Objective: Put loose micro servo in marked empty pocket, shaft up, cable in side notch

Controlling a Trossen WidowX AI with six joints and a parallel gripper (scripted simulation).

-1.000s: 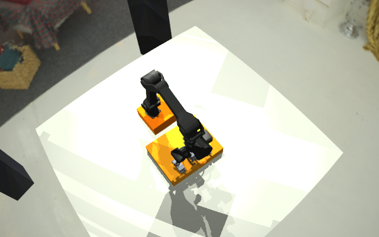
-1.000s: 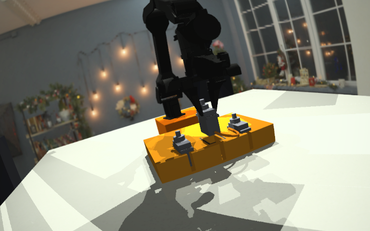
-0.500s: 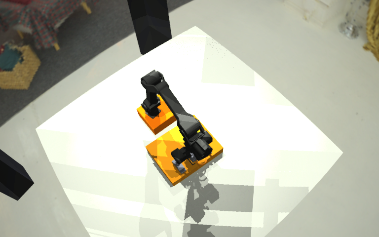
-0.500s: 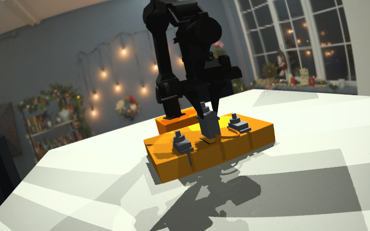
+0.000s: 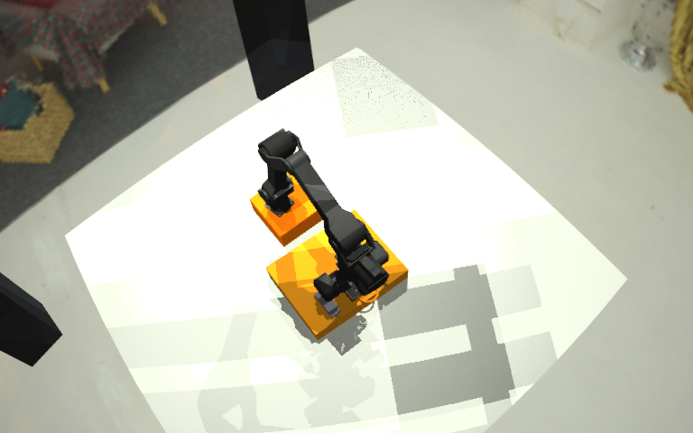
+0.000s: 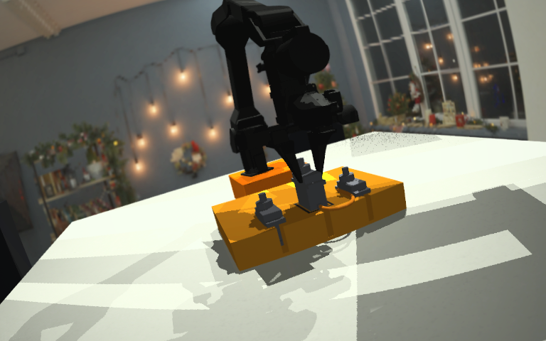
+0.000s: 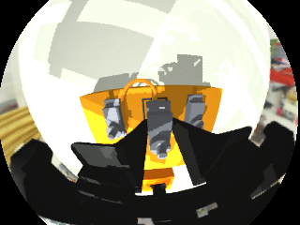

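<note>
The orange deck lies 12 cm behind my gripper tip, 7 cm below it and 3 cm to the left of it.
</note>
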